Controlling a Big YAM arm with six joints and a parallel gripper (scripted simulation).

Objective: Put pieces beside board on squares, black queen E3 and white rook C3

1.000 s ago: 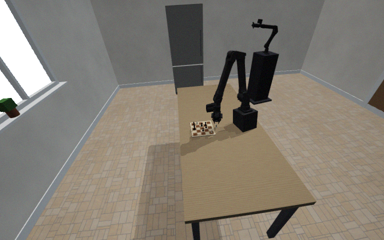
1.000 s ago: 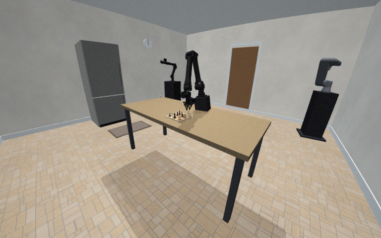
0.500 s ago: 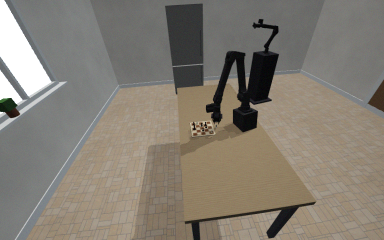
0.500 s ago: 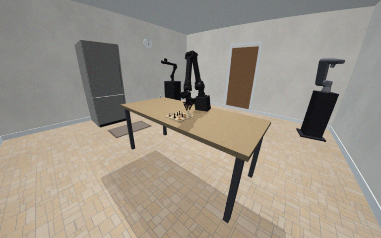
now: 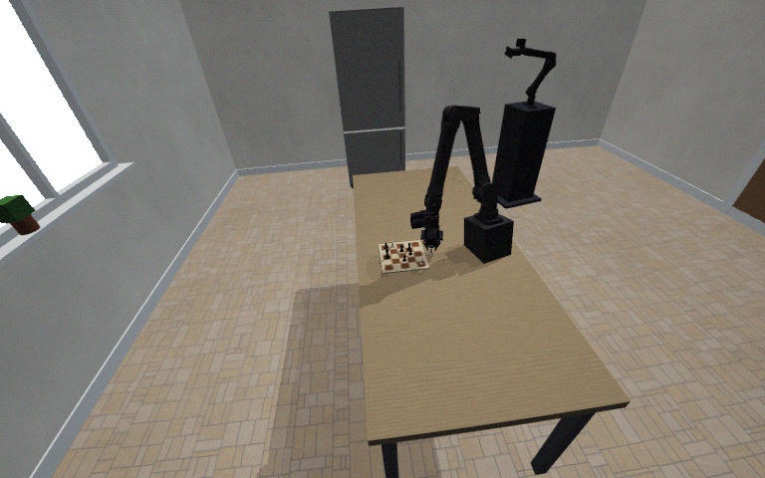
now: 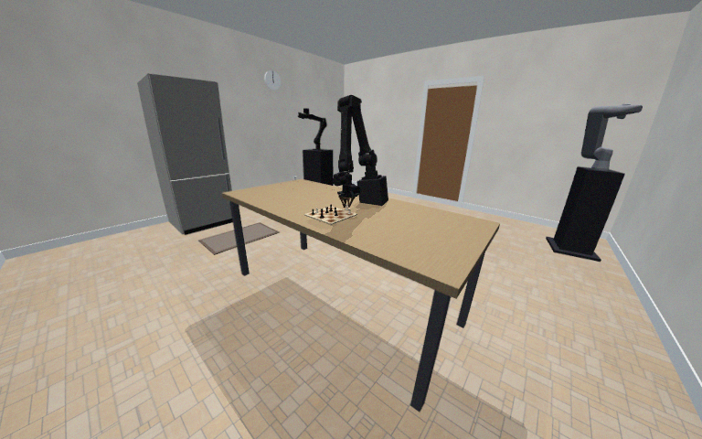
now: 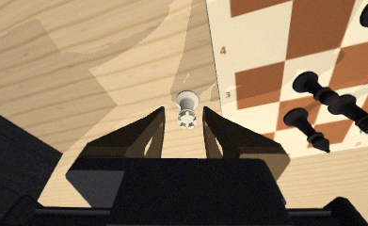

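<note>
The chessboard lies 140 mm ahead of my hand, 20 mm to the right of it and 20 mm below it. The rest, counted from my hand: black queen (220 mm ahead, 40 mm to the right, 10 mm above).
</note>
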